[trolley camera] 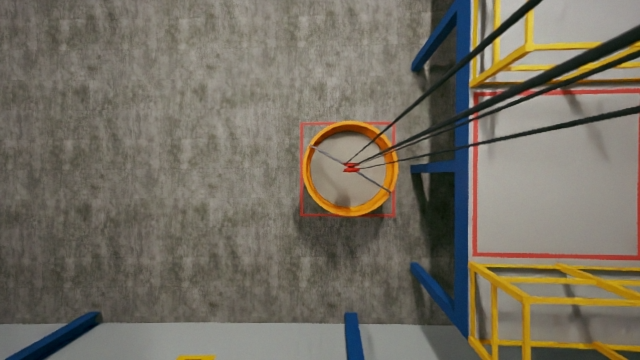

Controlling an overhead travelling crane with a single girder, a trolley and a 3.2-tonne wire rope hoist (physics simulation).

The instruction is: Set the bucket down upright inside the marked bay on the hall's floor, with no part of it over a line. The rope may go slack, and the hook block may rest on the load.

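Observation:
The orange bucket is upright, seen from above, with a pale grey inside. It hangs over the marked bay, a red outlined square on the grey floor. The rim overlaps the bay's right and top lines in this view; the left line shows a little outside the rim. A dark shadow lies below the bucket in the picture. The height of its base above the floor cannot be told. My gripper, the red hook block, is over the bucket's middle and holds its thin bail. The ropes run taut to the upper right.
A blue steel frame with slanting braces stands to the right. Beyond it are a larger red outlined square on pale floor and yellow railing frames. More blue beams show at the bottom edge.

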